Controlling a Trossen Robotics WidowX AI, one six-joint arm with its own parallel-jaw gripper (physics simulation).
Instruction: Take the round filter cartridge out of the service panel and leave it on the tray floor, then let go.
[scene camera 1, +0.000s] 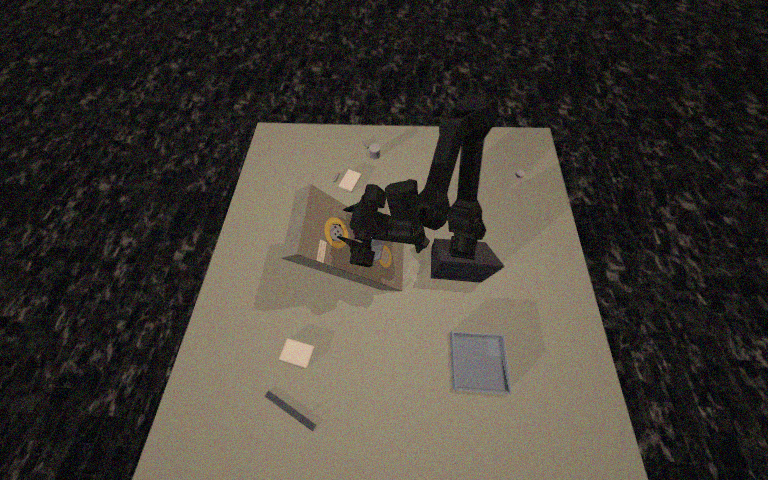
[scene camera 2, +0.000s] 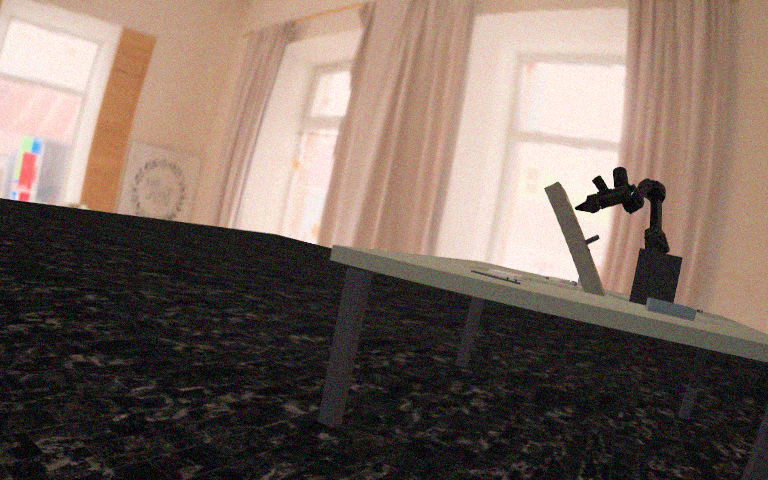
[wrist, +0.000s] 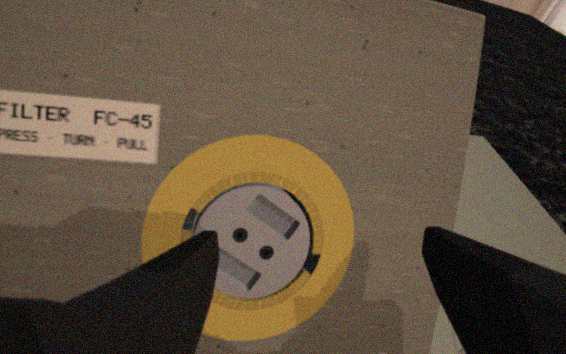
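The round grey filter cartridge (scene camera 1: 336, 232) (wrist: 285, 255) sits inside a yellow ring (wrist: 260, 155) on the tilted service panel (scene camera 1: 311, 226) (scene camera 2: 574, 243) (wrist: 300, 75). Its face has two slanted recesses and two dark holes. Two dark notches show at its rim. My gripper (scene camera 1: 343, 223) (scene camera 2: 577, 208) (wrist: 320, 242) is open and empty in front of the panel. In the wrist view the left finger overlaps the cartridge's left edge, while the right finger is right of the ring. The cartridge is off-centre to the left between them. The blue tray (scene camera 1: 478, 367) (scene camera 2: 671, 309) lies on the table, front right.
A paper label (scene camera 1: 321, 250) (wrist: 125, 130) is on the panel. A second yellow ring (scene camera 1: 386, 255) is partly hidden by the gripper. A peg (scene camera 2: 592, 240) sticks out of the panel. A dark block (scene camera 1: 464, 266) is under the arm. A dark bar (scene camera 1: 290, 410) lies front left.
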